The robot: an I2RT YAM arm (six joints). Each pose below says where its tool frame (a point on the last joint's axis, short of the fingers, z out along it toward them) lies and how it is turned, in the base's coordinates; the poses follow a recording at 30 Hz.
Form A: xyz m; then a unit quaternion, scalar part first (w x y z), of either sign.
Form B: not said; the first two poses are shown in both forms.
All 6 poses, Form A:
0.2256 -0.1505 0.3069 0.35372 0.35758 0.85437 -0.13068
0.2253 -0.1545 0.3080 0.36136 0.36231 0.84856 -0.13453
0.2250 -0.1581 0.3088 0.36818 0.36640 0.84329 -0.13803
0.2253 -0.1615 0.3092 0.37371 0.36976 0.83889 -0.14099
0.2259 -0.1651 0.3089 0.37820 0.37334 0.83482 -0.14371
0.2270 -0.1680 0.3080 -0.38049 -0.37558 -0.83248 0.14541
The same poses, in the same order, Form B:
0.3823 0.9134 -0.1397 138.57 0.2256 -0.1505 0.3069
0.3886 0.9101 -0.1443 137.63 0.2253 -0.1545 0.3080
0.3941 0.9070 -0.1485 136.79 0.2250 -0.1581 0.3088
0.3986 0.9044 -0.1520 136.11 0.2253 -0.1615 0.3092
0.4033 0.9018 -0.1552 135.56 0.2259 -0.1651 0.3089
0.4061 0.9002 -0.1572 135.27 0.2270 -0.1680 0.3080

